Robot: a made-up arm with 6 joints. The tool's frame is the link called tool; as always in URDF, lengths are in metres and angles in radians. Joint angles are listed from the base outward. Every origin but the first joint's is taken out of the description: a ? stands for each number. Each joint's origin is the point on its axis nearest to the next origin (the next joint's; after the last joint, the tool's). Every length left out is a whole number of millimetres.
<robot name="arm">
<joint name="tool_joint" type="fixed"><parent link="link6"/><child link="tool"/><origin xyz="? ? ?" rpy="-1.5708 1.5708 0"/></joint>
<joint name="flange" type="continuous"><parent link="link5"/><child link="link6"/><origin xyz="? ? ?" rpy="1.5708 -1.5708 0"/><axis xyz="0 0 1"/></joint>
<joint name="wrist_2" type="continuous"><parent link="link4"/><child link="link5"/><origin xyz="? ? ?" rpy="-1.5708 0 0"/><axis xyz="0 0 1"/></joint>
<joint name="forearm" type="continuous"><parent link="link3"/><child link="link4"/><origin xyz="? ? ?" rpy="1.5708 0 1.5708"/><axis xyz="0 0 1"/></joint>
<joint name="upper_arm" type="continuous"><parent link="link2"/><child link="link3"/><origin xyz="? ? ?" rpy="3.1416 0 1.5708"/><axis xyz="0 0 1"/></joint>
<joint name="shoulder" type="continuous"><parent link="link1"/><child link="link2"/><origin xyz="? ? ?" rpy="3.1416 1.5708 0"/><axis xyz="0 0 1"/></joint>
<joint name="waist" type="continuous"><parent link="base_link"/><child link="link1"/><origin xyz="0 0 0.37" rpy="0 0 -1.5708"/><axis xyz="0 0 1"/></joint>
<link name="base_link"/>
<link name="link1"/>
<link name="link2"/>
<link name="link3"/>
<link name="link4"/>
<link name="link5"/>
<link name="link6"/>
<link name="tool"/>
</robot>
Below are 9 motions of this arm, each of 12 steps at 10 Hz.
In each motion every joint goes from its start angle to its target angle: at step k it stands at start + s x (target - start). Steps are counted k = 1, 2, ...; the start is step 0. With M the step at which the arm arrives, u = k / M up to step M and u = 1 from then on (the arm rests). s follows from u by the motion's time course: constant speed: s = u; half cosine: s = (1 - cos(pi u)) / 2; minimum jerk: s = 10 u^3 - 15 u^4 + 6 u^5.
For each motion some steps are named. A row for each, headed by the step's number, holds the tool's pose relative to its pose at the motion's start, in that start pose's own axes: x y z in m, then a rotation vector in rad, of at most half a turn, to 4 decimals.
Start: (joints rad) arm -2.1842 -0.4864 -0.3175 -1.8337 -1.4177 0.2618
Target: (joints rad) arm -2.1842 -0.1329 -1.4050 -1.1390 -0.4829 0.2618
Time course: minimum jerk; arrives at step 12
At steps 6, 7, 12:
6: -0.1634 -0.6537 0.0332 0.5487 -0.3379 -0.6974
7: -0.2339 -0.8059 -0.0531 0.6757 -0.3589 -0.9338
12: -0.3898 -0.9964 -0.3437 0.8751 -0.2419 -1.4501

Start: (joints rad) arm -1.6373 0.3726 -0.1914 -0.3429 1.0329 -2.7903
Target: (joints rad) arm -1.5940 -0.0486 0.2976 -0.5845 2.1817 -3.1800
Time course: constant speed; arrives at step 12
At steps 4, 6, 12:
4: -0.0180 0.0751 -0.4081 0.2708 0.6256 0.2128
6: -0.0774 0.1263 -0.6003 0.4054 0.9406 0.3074
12: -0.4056 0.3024 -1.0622 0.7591 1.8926 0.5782

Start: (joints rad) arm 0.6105 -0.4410 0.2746 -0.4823 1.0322 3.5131
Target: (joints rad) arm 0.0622 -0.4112 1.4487 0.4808 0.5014 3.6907
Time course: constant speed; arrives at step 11
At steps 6, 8, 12:
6: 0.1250 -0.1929 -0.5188 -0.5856 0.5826 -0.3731
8: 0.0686 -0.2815 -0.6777 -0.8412 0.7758 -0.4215
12: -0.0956 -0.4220 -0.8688 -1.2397 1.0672 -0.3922

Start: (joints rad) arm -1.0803 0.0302 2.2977 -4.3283 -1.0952 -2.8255
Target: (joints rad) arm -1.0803 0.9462 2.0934 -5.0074 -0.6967 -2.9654
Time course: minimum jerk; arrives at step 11
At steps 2, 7, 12:
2: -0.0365 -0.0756 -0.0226 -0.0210 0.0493 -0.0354
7: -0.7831 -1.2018 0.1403 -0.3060 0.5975 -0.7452
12: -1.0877 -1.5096 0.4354 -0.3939 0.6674 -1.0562

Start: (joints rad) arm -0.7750 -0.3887 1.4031 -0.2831 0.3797 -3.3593
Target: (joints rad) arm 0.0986 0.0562 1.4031 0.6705 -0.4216 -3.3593
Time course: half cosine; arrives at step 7
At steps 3, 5, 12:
3: -0.1038 0.2794 0.3328 -0.0461 -0.4538 0.1551
5: -0.3117 0.3072 0.7345 -0.0557 -0.9688 0.2037
12: -0.4076 0.2235 0.8864 -0.0649 -1.1849 0.1784

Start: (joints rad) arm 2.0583 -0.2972 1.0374 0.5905 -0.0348 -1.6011
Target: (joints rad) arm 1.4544 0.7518 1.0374 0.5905 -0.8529 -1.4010
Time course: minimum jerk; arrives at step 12
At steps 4, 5, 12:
4: 0.1307 -0.4276 -0.1944 -0.1710 0.0684 -0.3789
5: 0.1522 -0.7378 -0.2644 -0.2818 0.0989 -0.6313
12: -0.4333 -2.0984 0.0077 -0.6926 0.1188 -1.9021

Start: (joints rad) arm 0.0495 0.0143 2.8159 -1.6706 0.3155 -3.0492
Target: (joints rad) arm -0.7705 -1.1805 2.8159 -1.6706 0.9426 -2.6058
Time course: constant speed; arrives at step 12
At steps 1, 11, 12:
1: 0.0590 -0.1391 0.0751 -0.0244 -0.0124 -0.0957
11: -0.5068 -1.5270 0.7854 0.2708 -0.1277 -0.7356
12: -0.6414 -1.6377 0.7895 0.3388 -0.1460 -0.7496

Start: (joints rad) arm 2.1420 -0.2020 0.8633 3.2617 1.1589 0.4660
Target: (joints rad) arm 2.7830 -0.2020 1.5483 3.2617 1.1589 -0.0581
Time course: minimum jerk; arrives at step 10
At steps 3, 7, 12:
3: -0.0956 -0.0007 -0.0335 0.0939 0.1467 -0.0426
7: -0.4561 0.1204 0.0266 0.5834 0.6853 -0.3570
12: -0.5139 0.1741 0.0845 0.7217 0.7936 -0.4630

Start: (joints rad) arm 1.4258 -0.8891 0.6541 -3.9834 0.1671 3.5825
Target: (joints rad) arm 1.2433 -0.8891 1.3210 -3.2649 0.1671 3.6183
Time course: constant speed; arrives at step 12
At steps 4, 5, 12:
4: -0.0777 0.1391 0.1525 -0.3321 -0.1909 0.0187
5: -0.1032 0.1765 0.1854 -0.4136 -0.2411 0.0174
12: -0.3407 0.4520 0.3445 -0.9521 -0.6205 -0.0602

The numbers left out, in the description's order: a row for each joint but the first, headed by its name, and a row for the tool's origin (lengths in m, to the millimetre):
tool: 0 0 0
flange: 0 0.165 0
wrist_2: 0 0 0
forearm: -0.809 -0.203 0
upper_arm: -1.173 0 0
shoulder: 0 0.211 0

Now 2 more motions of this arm.
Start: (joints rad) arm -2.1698 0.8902 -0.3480 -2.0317 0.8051 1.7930
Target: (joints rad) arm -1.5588 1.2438 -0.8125 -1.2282 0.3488 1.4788
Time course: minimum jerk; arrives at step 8
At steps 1, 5, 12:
1: -0.0011 0.0167 -0.0099 -0.0199 -0.0076 0.0028
5: -0.0249 0.5237 -0.6241 -0.9463 -0.1439 0.1874
12: -0.0105 0.5709 -0.9005 -1.3124 -0.0608 0.2369

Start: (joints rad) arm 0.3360 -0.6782 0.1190 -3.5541 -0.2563 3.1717
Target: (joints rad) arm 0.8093 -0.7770 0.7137 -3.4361 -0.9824 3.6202
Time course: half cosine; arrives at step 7
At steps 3, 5, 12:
3: -0.0861 0.0324 0.3206 0.0044 -0.5013 0.0912
5: -0.2561 -0.0905 0.6379 0.0913 -1.0406 -0.0307
12: -0.3458 -0.1965 0.7481 0.1544 -1.2575 -0.1611

